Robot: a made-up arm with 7 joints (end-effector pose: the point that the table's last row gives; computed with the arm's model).
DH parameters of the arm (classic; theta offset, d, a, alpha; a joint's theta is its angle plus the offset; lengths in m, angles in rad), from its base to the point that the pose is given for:
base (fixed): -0.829 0 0.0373 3.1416
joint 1: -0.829 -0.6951 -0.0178 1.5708
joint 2: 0 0.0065 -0.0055 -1.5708
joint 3: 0 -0.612 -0.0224 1.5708
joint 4: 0 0.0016 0.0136 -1.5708
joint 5: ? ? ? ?
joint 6: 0 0.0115 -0.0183 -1.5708
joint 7: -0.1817 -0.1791 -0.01 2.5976
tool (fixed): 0.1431 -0.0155 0 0
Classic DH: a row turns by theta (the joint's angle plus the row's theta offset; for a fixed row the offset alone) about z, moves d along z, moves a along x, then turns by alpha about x.
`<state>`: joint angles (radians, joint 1 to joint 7).
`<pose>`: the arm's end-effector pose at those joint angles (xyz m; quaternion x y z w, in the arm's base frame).
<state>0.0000 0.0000 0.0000 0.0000 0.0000 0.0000 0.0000</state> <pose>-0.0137 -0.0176 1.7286 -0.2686 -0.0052 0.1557 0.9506</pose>
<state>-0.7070 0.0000 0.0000 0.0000 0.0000 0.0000 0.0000</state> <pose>-0.0108 -0.0452 1.7286 -0.2502 -0.0979 0.4752 0.8379</pose>
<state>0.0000 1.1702 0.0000 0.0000 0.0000 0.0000 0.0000</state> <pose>0.9509 -0.0176 1.1176 -0.1379 0.5207 0.2782 0.7953</pose>
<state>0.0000 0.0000 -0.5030 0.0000 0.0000 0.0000 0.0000</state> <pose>-0.0134 -0.0255 1.7286 -0.2589 -0.0719 0.3874 0.8819</pose>
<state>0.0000 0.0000 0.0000 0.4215 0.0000 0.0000 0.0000</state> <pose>0.1582 -0.0176 1.6890 -0.2301 0.1938 0.2085 0.9306</pose>
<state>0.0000 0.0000 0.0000 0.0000 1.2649 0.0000 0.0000</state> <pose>-0.0072 -0.0124 1.7286 -0.2197 0.1546 -0.4363 0.8588</pose>
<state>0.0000 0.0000 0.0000 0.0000 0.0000 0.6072 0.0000</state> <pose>0.0857 -0.0176 1.7142 -0.2098 0.2792 0.2289 0.9086</pose>
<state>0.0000 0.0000 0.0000 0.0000 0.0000 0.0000 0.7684</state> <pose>-0.0181 -0.0091 1.7286 -0.2510 0.0959 -0.2119 0.9396</pose>
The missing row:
joint 5: 0 -0.2557 0.0199 1.5708
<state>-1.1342 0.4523 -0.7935 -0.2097 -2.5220 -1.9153 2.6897</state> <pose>0.2293 0.3421 1.3887 -0.2201 0.7324 0.6386 0.0854</pose>
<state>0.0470 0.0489 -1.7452 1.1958 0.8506 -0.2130 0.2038</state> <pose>-0.0412 0.3272 1.4732 -0.6776 0.0341 0.4526 0.5787</pose>
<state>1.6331 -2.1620 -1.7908 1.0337 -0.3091 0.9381 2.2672</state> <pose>0.4063 0.4476 0.1900 0.5983 -0.0463 0.5114 0.6151</pose>
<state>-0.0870 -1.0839 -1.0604 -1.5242 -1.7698 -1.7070 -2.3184</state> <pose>-0.5446 -0.3577 0.9976 -0.0384 -0.0332 0.4575 0.8878</pose>
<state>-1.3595 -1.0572 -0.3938 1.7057 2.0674 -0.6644 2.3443</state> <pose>-0.2393 -0.2782 1.1728 0.1928 -0.3492 -0.8561 0.3286</pose>
